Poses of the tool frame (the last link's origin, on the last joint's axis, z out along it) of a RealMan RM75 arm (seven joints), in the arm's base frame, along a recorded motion.
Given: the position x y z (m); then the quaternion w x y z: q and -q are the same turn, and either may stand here.
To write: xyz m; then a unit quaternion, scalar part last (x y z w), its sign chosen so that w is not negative. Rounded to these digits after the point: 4 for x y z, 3 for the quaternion.
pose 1, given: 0.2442 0.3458 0.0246 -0.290 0.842 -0.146 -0.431
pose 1, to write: 0.2442 0.3458 0.0246 -0.842 0.146 0.431 0.290
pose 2, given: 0.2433 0.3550 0.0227 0.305 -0.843 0.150 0.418
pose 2, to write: 0.2433 0.3550 0.0227 -0.843 0.150 0.418 0.305
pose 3, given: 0.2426 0.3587 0.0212 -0.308 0.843 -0.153 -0.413
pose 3, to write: 0.2426 0.3587 0.0212 -0.843 0.153 0.413 0.308
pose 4, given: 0.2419 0.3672 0.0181 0.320 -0.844 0.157 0.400
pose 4, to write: 0.2419 0.3672 0.0181 -0.844 0.157 0.400 0.320
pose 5, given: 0.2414 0.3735 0.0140 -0.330 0.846 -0.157 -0.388
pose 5, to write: 0.2414 0.3735 0.0140 -0.846 0.157 0.388 0.330
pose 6, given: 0.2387 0.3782 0.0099 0.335 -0.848 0.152 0.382
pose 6, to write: 0.2387 0.3782 0.0099 -0.848 0.152 0.382 0.335
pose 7, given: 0.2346 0.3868 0.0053 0.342 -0.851 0.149 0.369
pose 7, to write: 0.2346 0.3868 0.0053 -0.851 0.149 0.369 0.342
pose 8, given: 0.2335 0.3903 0.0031 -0.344 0.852 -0.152 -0.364
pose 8, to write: 0.2335 0.3903 0.0031 -0.852 0.152 0.364 0.344
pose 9, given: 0.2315 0.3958 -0.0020 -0.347 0.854 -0.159 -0.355
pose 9, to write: 0.2315 0.3958 -0.0020 -0.854 0.159 0.355 0.347
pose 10, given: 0.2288 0.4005 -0.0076 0.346 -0.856 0.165 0.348
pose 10, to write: 0.2288 0.4005 -0.0076 -0.856 0.165 0.348 0.346
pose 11, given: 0.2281 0.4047 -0.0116 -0.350 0.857 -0.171 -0.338
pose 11, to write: 0.2281 0.4047 -0.0116 -0.857 0.171 0.338 0.350
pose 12, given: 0.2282 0.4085 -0.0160 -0.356 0.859 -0.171 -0.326
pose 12, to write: 0.2282 0.4085 -0.0160 -0.859 0.171 0.326 0.356
